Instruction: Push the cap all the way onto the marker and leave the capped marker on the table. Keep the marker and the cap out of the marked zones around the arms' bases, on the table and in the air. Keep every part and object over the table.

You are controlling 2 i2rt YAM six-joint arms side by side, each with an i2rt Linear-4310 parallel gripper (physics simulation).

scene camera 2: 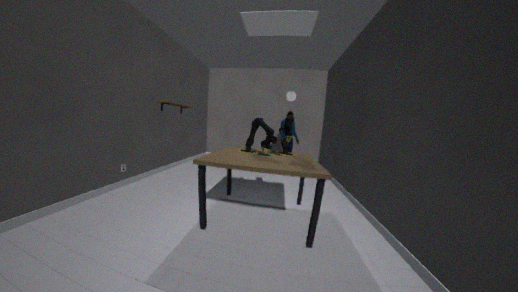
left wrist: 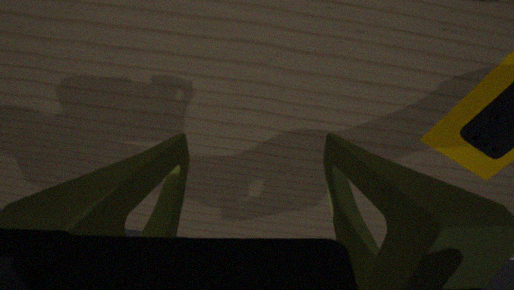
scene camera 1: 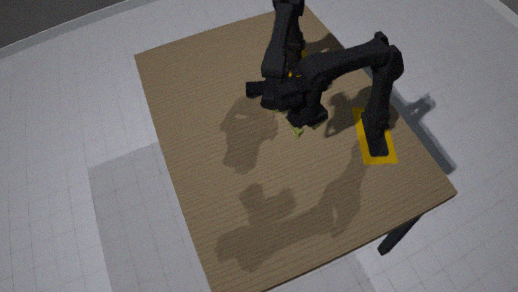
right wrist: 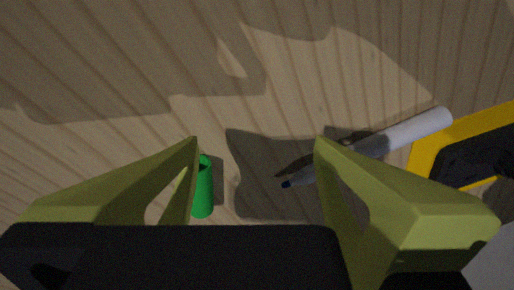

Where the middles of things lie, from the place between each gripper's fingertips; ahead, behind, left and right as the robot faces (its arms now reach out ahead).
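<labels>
The green cap [right wrist: 203, 206] has my right hand 3 cm above it at this moment, 2 cm past it and 6 cm to the right of it. Counted from that same right hand, the pale marker [right wrist: 435, 119] is 5 cm to the right, 3 cm below and 9 cm behind.
My left hand, meanwhile, is 170 mm to the left of the green cap, 100 mm past it and 180 mm above it. The pale marker is 170 mm behind my left hand, 290 mm to the right of it and 180 mm below it.
</labels>
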